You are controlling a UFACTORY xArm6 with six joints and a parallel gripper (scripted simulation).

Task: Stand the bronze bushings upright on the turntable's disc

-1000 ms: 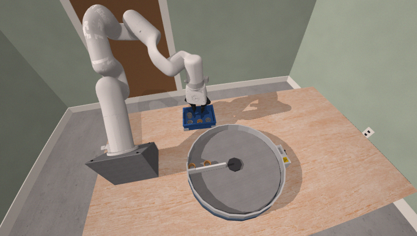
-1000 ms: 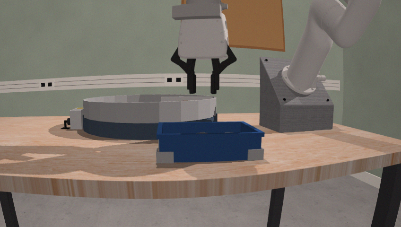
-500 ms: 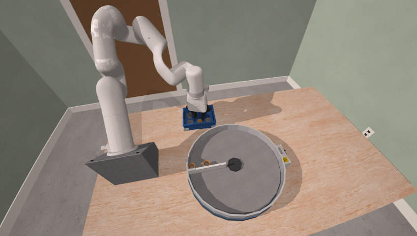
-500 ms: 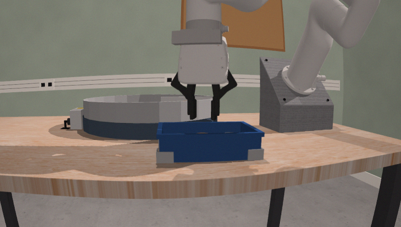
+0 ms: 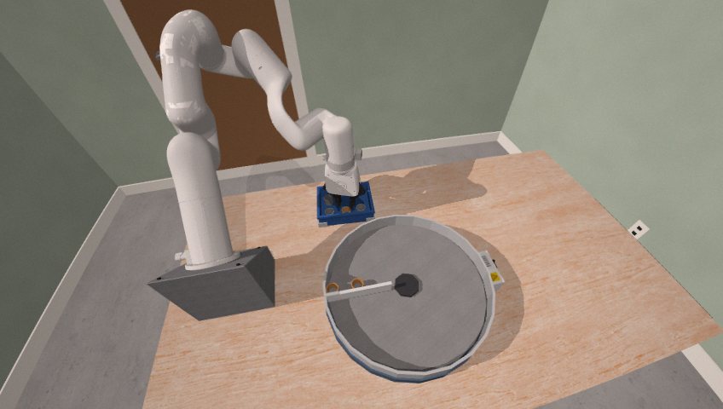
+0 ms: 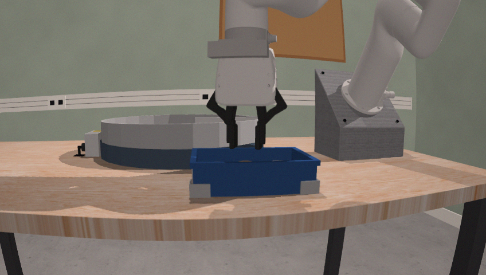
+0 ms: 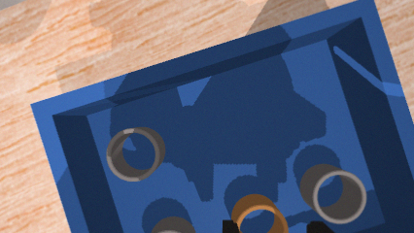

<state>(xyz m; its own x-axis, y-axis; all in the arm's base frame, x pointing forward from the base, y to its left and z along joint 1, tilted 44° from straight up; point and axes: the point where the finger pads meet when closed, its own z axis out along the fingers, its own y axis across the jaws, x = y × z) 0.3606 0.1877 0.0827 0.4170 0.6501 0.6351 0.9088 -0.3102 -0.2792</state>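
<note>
Right now the blue crate is 30 mm to the left of my hand and 50 mm below it. Also, from my hand: turntable disc (100 mm ahead, 320 mm to the right, 20 mm below).
</note>
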